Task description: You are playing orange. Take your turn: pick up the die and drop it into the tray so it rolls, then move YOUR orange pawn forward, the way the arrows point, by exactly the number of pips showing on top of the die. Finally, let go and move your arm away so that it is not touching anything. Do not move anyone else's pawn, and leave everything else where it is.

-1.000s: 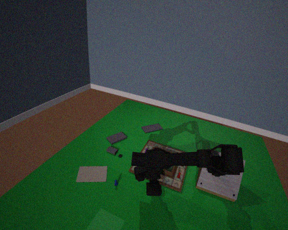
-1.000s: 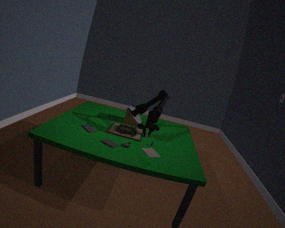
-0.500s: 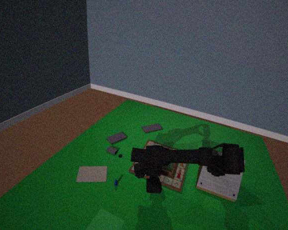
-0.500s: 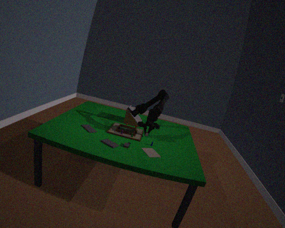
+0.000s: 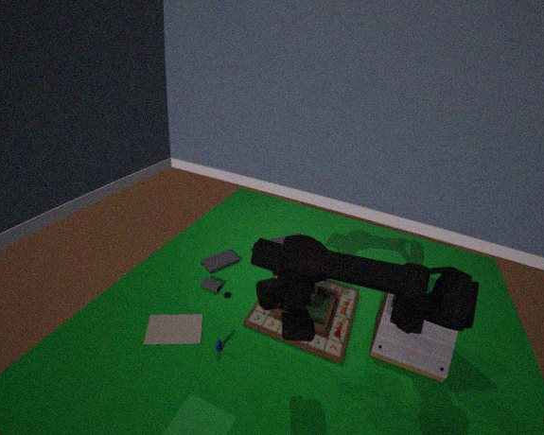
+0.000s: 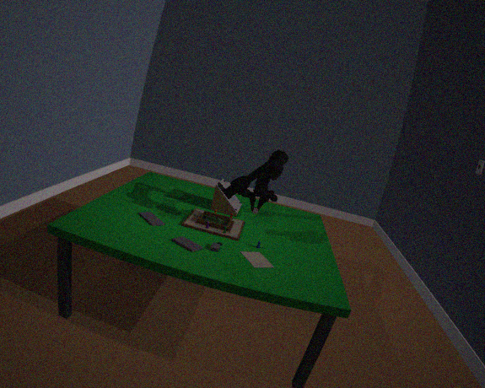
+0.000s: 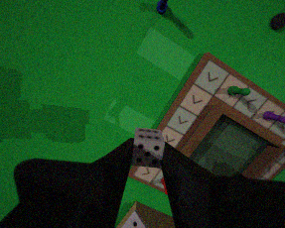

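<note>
My gripper tip is 90 mm past the orange pawn, 220 mm to the left of it and 100 mm above it. From my gripper tip the other things lie so: red pawn 100 mm behind, 130 mm to the right, 100 mm below; green pawn 120 mm ahead, 110 mm to the right, 100 mm below; die right at my gripper tip.
</note>
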